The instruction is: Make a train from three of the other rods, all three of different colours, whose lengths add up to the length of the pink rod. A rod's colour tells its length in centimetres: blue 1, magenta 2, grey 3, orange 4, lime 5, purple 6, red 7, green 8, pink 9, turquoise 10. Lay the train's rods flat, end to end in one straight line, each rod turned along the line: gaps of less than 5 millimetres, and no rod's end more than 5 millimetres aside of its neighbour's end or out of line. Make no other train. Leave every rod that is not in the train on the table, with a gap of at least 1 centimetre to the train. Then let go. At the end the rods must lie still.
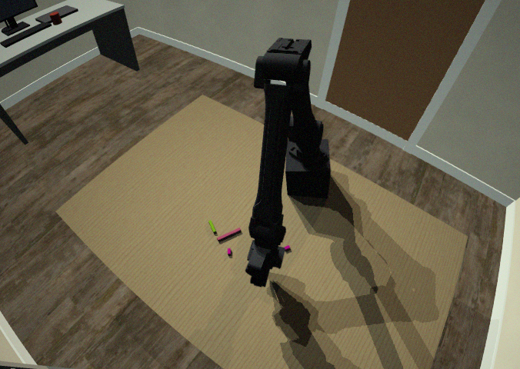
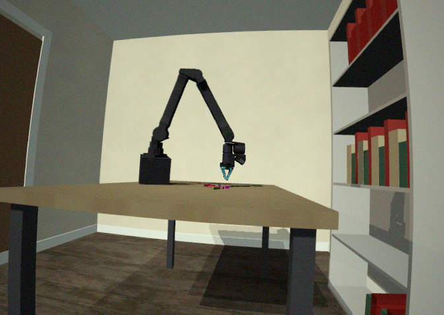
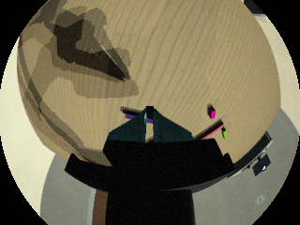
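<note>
The purple rod lies 40 mm behind my hand, 10 mm to the right of it and 40 mm below it. From my hand the other things lie so: blue rod (right at my hand); then red rod (70 mm behind, 80 mm to the right, 40 mm below); then pink rod (180 mm to the right, 40 mm below).
</note>
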